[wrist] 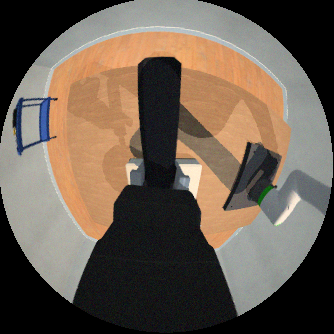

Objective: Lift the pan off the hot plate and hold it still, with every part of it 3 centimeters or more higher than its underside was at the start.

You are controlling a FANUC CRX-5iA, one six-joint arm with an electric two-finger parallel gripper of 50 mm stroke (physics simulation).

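Where they show: gripper, fingertip midpoint: (pixel 160 165); arm's base at its link origin: (pixel 258 189).
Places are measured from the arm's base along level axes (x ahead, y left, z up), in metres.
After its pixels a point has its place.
My gripper (pixel 160 165) @(y -0.205, x 0.542, z 0.161 m) is shut on the pan's handle, with a grey finger on each side of it. The long black handle of the pan (pixel 160 107) @(y -0.283, x 0.539, z 0.226 m) runs from between the fingers toward the top of the wrist view. The pan's round body is hidden behind the black gripper body. The cream hot plate (pixel 195 176) @(y -0.117, x 0.435, z 0.036 m) shows below and behind the fingers, partly covered by them. A rounded shadow lies on the table to the left of the hot plate. The gap between the pan's underside and the hot plate is hidden, so the pan's height cannot be read here.
The wooden table (pixel 100 210) @(y 0.169, x 0.907, z -0.026 m) spreads under the gripper, with grey floor around it. The dark base plate (pixel 233 196) @(y 0.020, x 0.197, z 0.000 m) of the arm stands at the right, with a grey arm link (pixel 295 192) @(y -0.116, x -0.015, z 0.221 m) beside it. A blue-framed stand (pixel 45 120) is beyond the table's left edge.
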